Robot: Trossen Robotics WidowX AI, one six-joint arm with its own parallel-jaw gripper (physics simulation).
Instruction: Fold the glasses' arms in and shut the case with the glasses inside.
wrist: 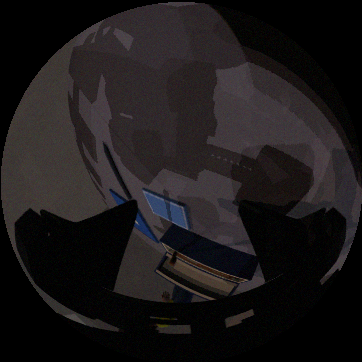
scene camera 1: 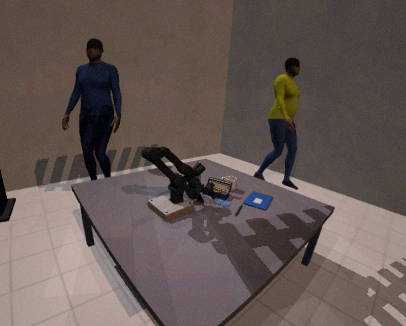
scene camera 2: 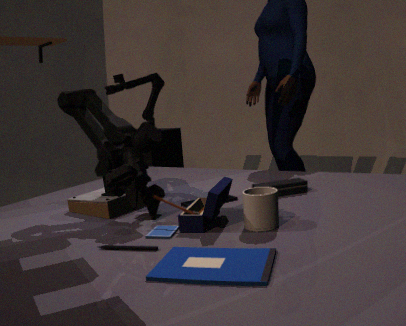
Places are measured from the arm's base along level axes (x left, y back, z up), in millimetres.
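Pixels of known places: gripper, fingertip midpoint: (wrist: 189, 205) (scene camera 1: 209, 200) (scene camera 2: 144, 213); arm's base, origin of the base link: (scene camera 1: 176, 200).
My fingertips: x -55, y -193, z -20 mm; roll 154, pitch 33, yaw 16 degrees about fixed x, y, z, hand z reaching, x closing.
Note:
For each thing: its top centre in the pictures, then the offset to it from my fingertips. "*": a spot on its surface instead.
- navy case, surface spot: (wrist: 210, 251) * dx +70, dy -89, dz -8 mm
- short dark piece, surface spot: (wrist: 173, 257) * dx +18, dy -34, dz +38 mm
- light blue card, middle of its top: (wrist: 164, 210) (scene camera 2: 163, 230) (scene camera 1: 223, 202) dx -26, dy -92, dz -22 mm
- beige mug, surface spot: (scene camera 2: 260, 210) * dx +81, dy -294, dz +24 mm
- black pen, middle of its top: (wrist: 114, 173) (scene camera 2: 126, 245) (scene camera 1: 238, 209) dx -150, dy -107, dz -18 mm
- blue notebook, middle of its top: (scene camera 2: 214, 262) (wrist: 133, 219) (scene camera 1: 258, 199) dx -117, dy -322, dz -19 mm
- dark box, middle of its top: (scene camera 2: 279, 182) dx +405, dy -155, dz +8 mm
The navy case (scene camera 1: 225, 195) (scene camera 2: 191, 223) (wrist: 210, 251) stands open on the table, its lid (scene camera 2: 219, 201) (wrist: 197, 280) tilted back. The brown glasses are partly in the case; one arm (scene camera 2: 172, 204) sticks out over its side toward the robot, rising slightly. In the wrist view a short dark piece (wrist: 173, 257), perhaps that arm seen end-on, shows at the case opening. The other arm cannot be made out clearly. My gripper (scene camera 1: 205, 195) (scene camera 2: 154, 204) (wrist: 189, 205) is open and empty, low beside the case on the robot base's side, near the protruding arm's outer end.
A light blue card (scene camera 1: 223, 202) (scene camera 2: 161, 232) (wrist: 166, 208) lies beside the case. A beige mug (scene camera 1: 230, 180) (scene camera 2: 260, 210) stands near the lid. A black pen (scene camera 1: 238, 210) (scene camera 2: 130, 248) (wrist: 116, 170) and blue notebook (scene camera 1: 265, 199) (scene camera 2: 240, 267) lie farther out. A dark box (scene camera 2: 285, 188) lies behind the mug.

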